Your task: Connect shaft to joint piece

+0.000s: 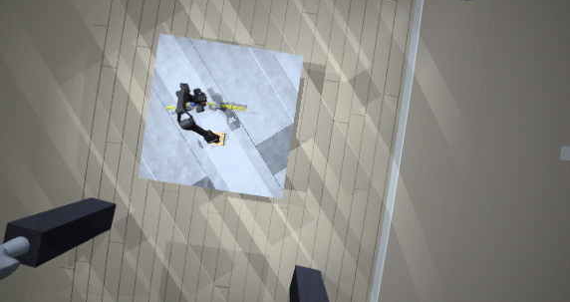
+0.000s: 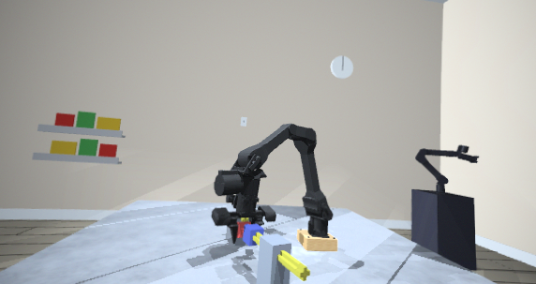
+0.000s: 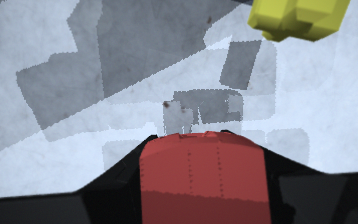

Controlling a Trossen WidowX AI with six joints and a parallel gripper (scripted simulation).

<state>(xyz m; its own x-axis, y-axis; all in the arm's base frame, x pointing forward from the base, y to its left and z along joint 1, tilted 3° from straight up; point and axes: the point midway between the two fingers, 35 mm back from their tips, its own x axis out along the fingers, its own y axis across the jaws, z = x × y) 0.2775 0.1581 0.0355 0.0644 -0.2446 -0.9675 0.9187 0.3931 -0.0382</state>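
Right now the red joint piece is 1 cm to the left of my gripper tip and 4 cm above it.
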